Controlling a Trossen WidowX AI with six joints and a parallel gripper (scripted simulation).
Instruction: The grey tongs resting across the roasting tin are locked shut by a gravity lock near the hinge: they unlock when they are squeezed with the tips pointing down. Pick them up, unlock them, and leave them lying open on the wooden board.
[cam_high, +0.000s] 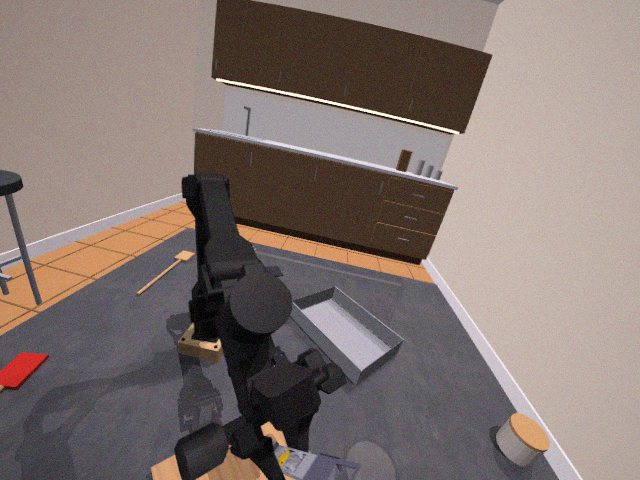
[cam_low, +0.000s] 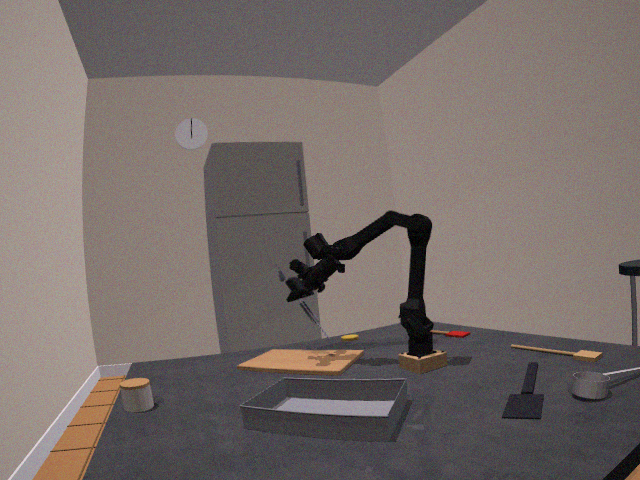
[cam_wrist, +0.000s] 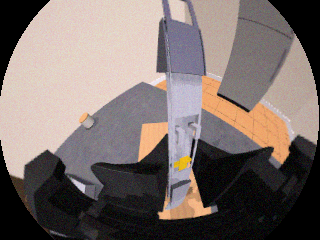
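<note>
My gripper tip is now 1 cm past the wooden board, 2 cm to the right of it and 21 cm above it. The rest, counted from my gripper tip: yellow lock piece (2 cm behind, 2 cm to the left, 2 cm above); roasting tin (13 cm ahead, 49 cm to the left, 19 cm below); yellow disc (31 cm behind, 18 cm to the right, 21 cm below).
</note>
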